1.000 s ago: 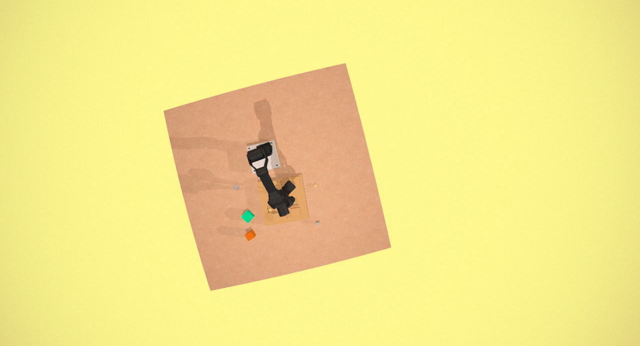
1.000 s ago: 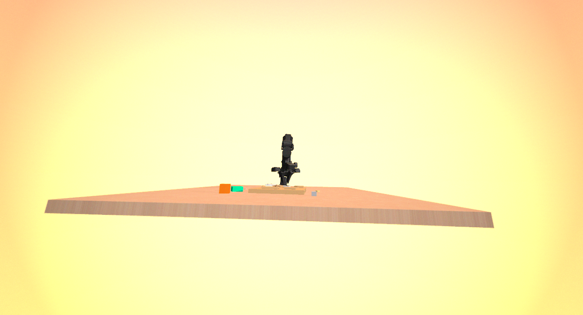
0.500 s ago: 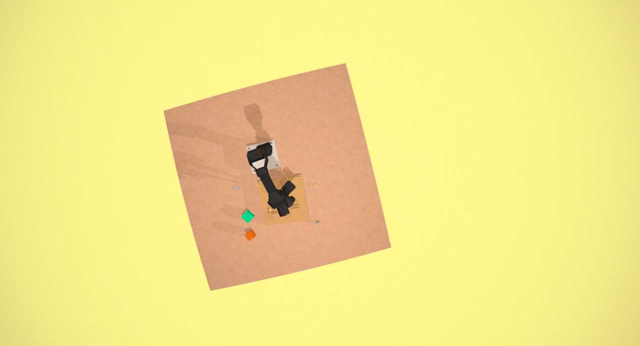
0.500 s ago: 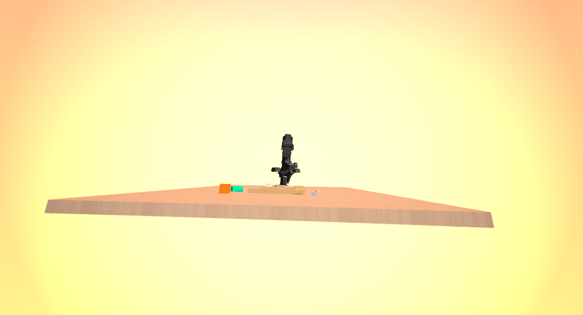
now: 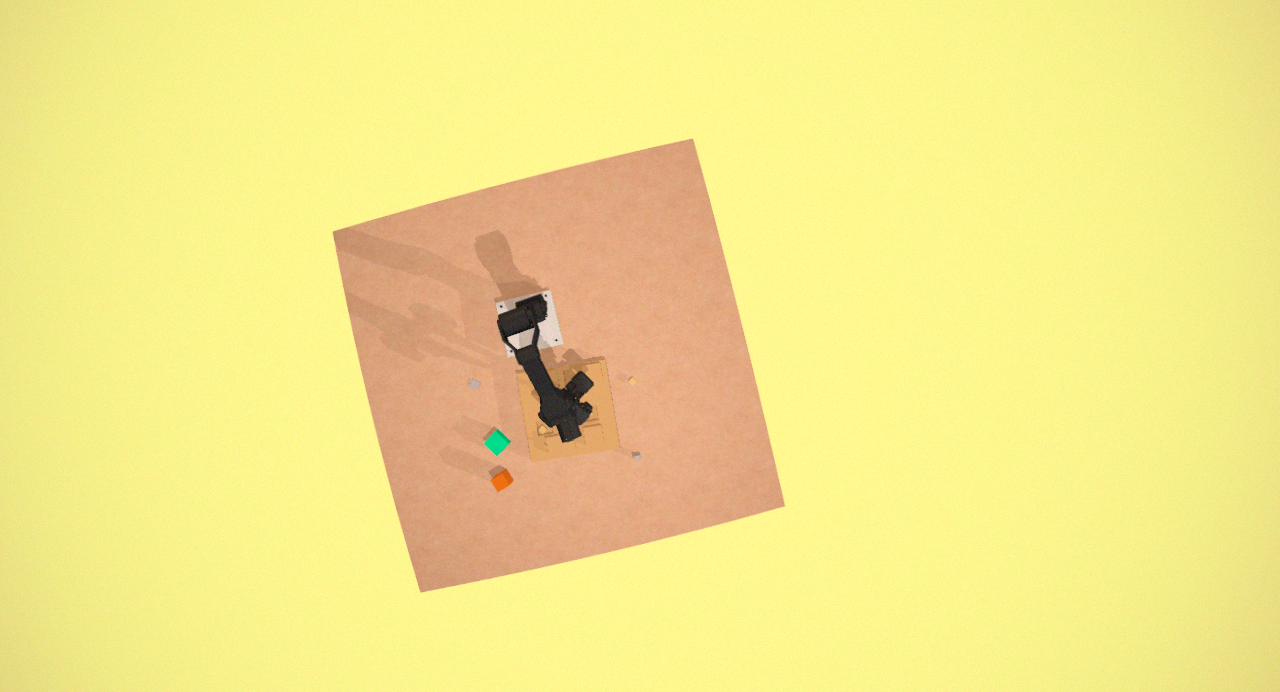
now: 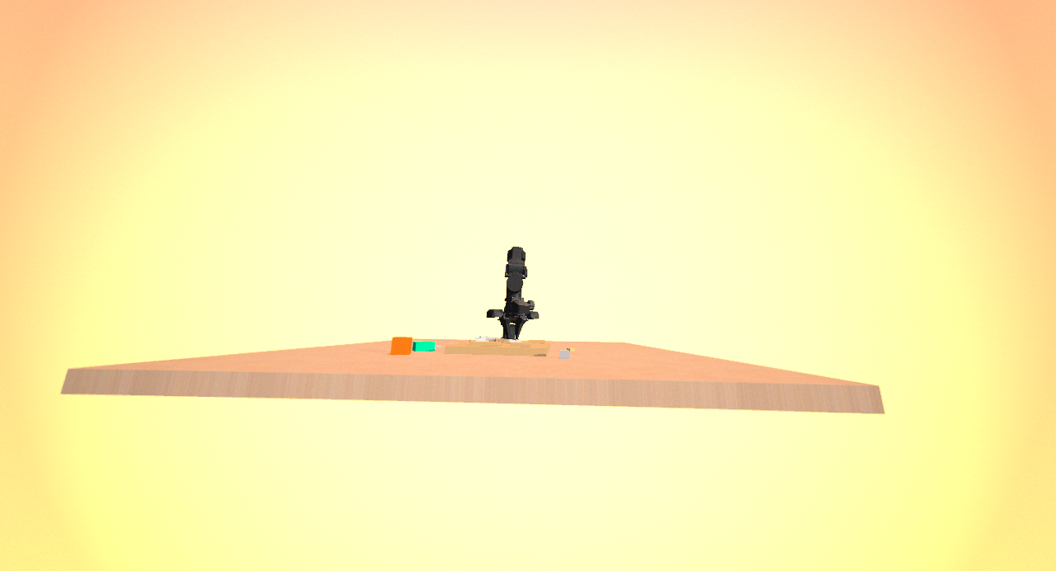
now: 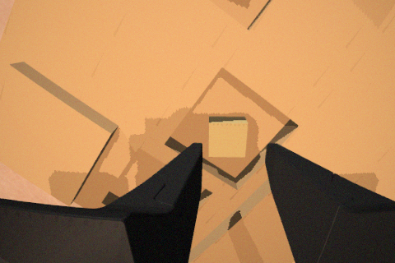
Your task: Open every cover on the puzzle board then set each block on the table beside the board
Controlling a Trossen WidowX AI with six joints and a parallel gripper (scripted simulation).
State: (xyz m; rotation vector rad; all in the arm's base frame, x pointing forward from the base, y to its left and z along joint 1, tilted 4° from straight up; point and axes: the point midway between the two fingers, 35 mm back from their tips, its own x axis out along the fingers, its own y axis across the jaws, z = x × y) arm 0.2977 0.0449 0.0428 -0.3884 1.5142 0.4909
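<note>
Now: gripper tip 50 mm short of the tan puzzle board and 20 mm above it. Also, from my gripper tip: grey cube (250 mm ahead, 160 mm to the left, 30 mm below); green block (280 mm to the right, 100 mm ahead, 20 mm below); orange block (290 mm to the right, 220 mm ahead, 10 mm below).
</note>
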